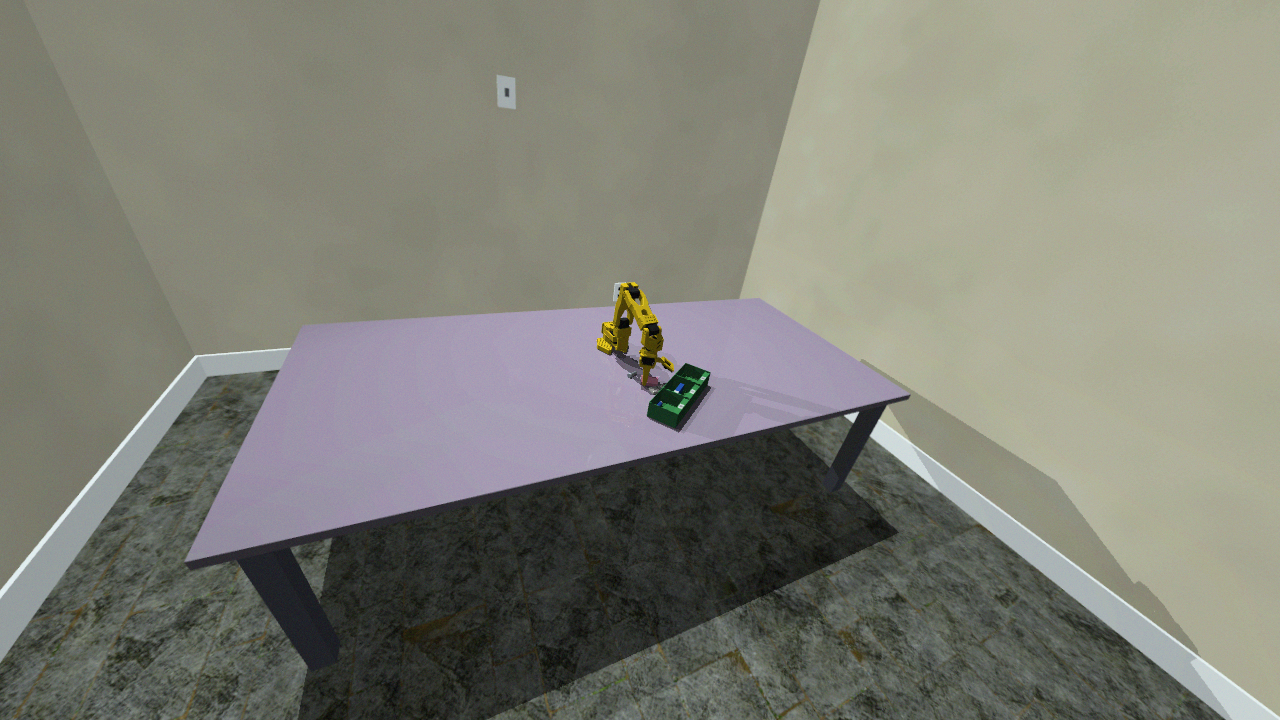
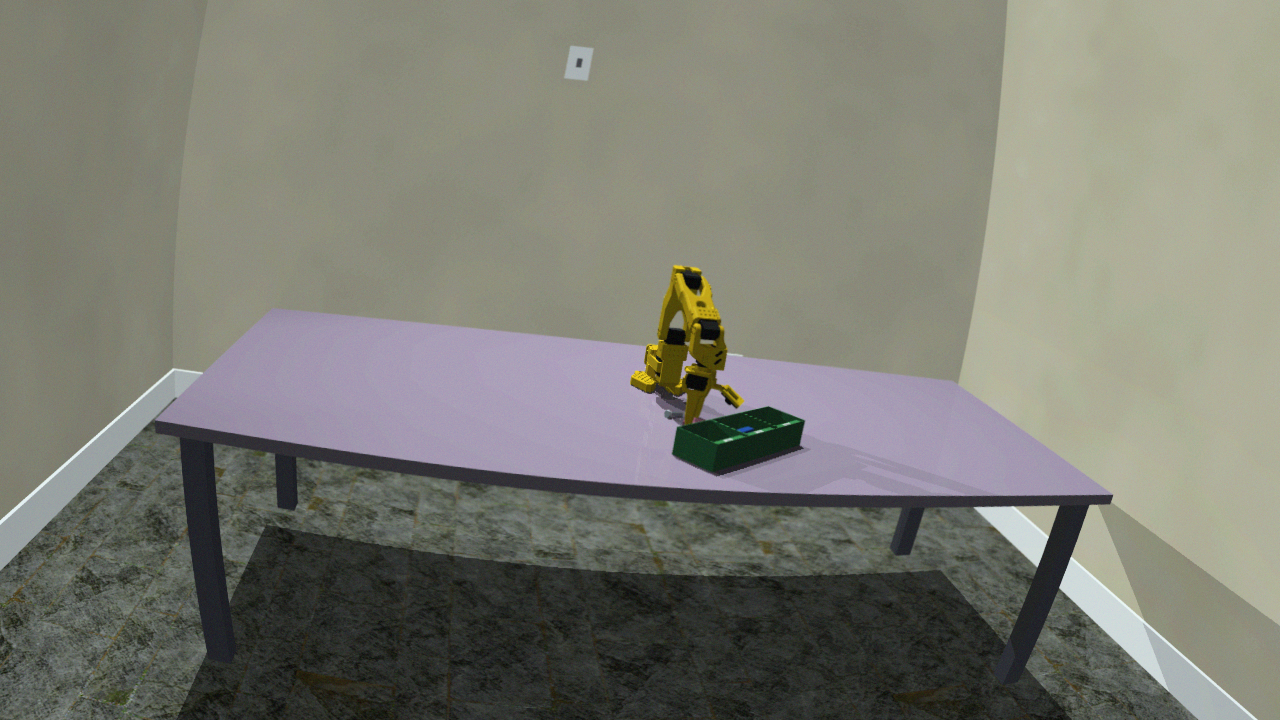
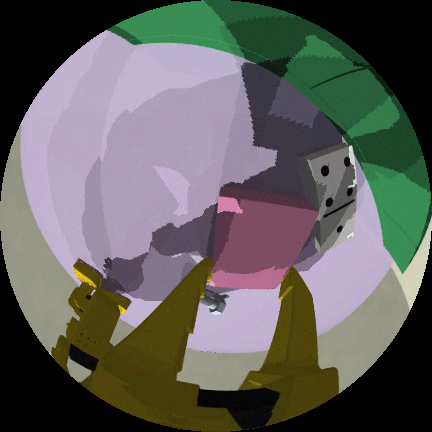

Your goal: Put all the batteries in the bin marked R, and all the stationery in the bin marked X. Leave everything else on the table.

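Places are measured from the arm's base along level axes (x up, y right, z ahead), in centimetres.
Where they show: hand, its tool point: (image 1: 644, 376) (image 2: 694, 419) (image 3: 212, 266); arm's base, origin of its link: (image 1: 614, 349) (image 2: 660, 390) (image 3: 106, 286).
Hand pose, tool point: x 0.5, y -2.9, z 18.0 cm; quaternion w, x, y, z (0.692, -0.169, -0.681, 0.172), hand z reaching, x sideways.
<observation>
Things, the pixels of their centre, and the offset from my tool point. Level surfaces: height alone.
- eraser, middle of its body: (image 3: 256, 250) (image 1: 649, 381) dx +0.0, dy -0.4, dz +2.3 cm
- green three-compartment bin tray, middle of its body: (image 2: 742, 436) (image 1: 680, 392) dx +1.8, dy -5.4, dz +12.2 cm
- smaller blue item, middle of its body: (image 1: 656, 407) dx +0.9, dy +3.7, dz +15.4 cm
- domino, middle of its body: (image 3: 335, 203) dx -0.2, dy -1.3, dz +6.7 cm
- grey metal bolt, middle of its body: (image 3: 200, 297) (image 2: 674, 413) (image 1: 632, 373) dx +0.0, dy +3.2, dz -2.3 cm
- purple table, height of its surface: dx -0.5 cm
My gripper (image 1: 645, 383) (image 2: 691, 419) (image 3: 248, 274) is low over the table beside the bins. Its two jaws press on the two sides of a pink block, which looks like an eraser (image 3: 262, 240), and it is shut on that block. The green three-compartment bin tray (image 1: 665, 417) (image 2: 760, 449) (image 3: 400, 200) stands just beyond it. A blue item (image 1: 680, 387) (image 2: 745, 429) lies in the middle compartment, and a smaller blue item (image 1: 660, 402) shows in the near compartment. The R and X marks cannot be read.
A domino (image 3: 337, 200) lies between the pink block and the tray. A grey metal bolt (image 1: 631, 375) (image 2: 669, 414) (image 3: 215, 302) lies on the arm's side of the block. The purple table (image 1: 429, 411) (image 2: 429, 394) has its front edge beyond the tray.
</observation>
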